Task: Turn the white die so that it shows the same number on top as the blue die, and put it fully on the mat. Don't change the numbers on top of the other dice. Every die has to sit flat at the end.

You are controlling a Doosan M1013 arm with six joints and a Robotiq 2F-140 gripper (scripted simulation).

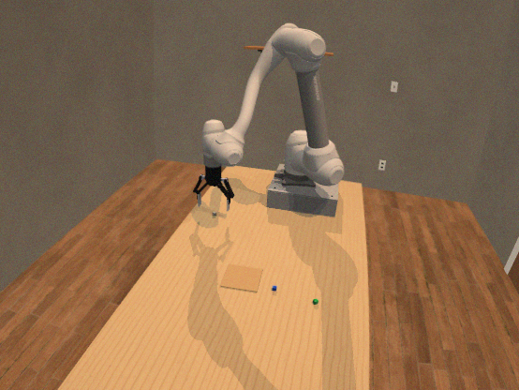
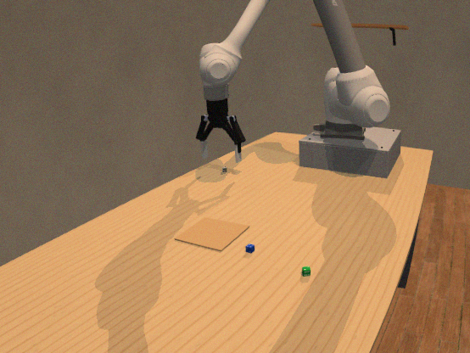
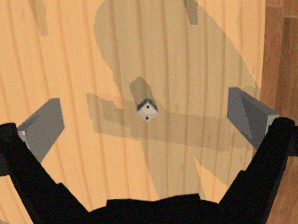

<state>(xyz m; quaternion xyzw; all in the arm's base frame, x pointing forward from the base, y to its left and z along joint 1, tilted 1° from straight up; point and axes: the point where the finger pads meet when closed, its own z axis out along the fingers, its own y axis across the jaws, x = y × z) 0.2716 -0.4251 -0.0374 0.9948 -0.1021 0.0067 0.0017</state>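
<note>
Right now my hand is 20 mm past the white die and 50 mm above it. From my hand the other things lie so: tan mat: 450 mm ahead, 170 mm to the left, 60 mm below; then green die: 580 mm ahead, 440 mm to the left, 50 mm below; then blue die: 510 mm ahead, 290 mm to the left, 50 mm below.
</note>
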